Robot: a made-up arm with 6 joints.
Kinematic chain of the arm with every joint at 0, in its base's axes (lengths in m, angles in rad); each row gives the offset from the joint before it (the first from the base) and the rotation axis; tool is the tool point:
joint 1: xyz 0 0 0.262 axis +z
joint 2: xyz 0 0 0 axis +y
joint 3: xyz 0 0 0.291 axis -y
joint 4: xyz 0 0 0 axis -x
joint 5: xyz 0.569 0 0 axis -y
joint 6: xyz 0 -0.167 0 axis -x
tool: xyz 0 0 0
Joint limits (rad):
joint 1: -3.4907..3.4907
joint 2: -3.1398..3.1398
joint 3: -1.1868..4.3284
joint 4: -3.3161..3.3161
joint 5: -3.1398..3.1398
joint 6: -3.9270..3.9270
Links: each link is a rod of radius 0.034 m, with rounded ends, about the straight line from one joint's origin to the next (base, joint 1, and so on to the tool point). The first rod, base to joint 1, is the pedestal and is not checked.
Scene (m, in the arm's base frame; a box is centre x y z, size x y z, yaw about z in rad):
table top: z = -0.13
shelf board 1: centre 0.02 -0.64 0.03 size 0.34 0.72 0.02 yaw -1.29
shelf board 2: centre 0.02 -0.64 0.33 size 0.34 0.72 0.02 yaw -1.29
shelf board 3: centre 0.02 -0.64 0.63 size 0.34 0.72 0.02 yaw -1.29
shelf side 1: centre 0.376 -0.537 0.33 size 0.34 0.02 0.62 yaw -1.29
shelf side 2: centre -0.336 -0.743 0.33 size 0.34 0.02 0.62 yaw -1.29
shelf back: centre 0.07 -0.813 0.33 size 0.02 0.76 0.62 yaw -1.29
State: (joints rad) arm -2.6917 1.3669 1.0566 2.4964 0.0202 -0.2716
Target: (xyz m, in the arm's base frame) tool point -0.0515 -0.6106 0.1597
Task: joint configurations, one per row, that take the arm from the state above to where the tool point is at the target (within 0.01 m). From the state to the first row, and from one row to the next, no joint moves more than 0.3 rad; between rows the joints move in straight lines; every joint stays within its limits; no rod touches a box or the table.
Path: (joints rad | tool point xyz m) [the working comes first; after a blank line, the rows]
Joints at the target: -1.9236 0.5194 -0.2189 2.9127 0.0202 -0.2716
Straight joint move there: touches shelf side 2.

1: -2.6975 1.1933 0.7677 2.4388 -0.1957 -0.2442 | -0.6977 -0.4731 0.2327
2: -2.7033 1.0198 0.4788 2.3812 -0.4116 -0.2169 | -0.6685 -0.4469 0.2200
3: -2.7091 0.8462 0.1900 2.3236 -0.6274 -0.1895 | -0.6268 -0.4151 0.2043
4: -2.7149 0.6726 -0.0989 2.2660 -0.8433 -0.1622 | -0.5735 -0.3782 0.1848
5: -2.7207 0.4990 -0.3878 2.2084 -1.0592 -0.1348 | -0.5096 -0.3370 0.1613
6: -2.5214 0.5041 -0.3456 2.3845 -0.7894 -0.1690 | -0.4196 -0.4489 0.1652
7: -2.3221 0.5092 -0.3033 2.5606 -0.5195 -0.2032 | -0.3073 -0.5335 0.1660
8: -2.1229 0.5143 -0.2611 2.7366 -0.2497 -0.2374 | -0.1817 -0.5876 0.1640
9: -1.9236 0.5194 -0.2189 2.9127 0.0202 -0.2716 | -0.0515 -0.6106 0.1597

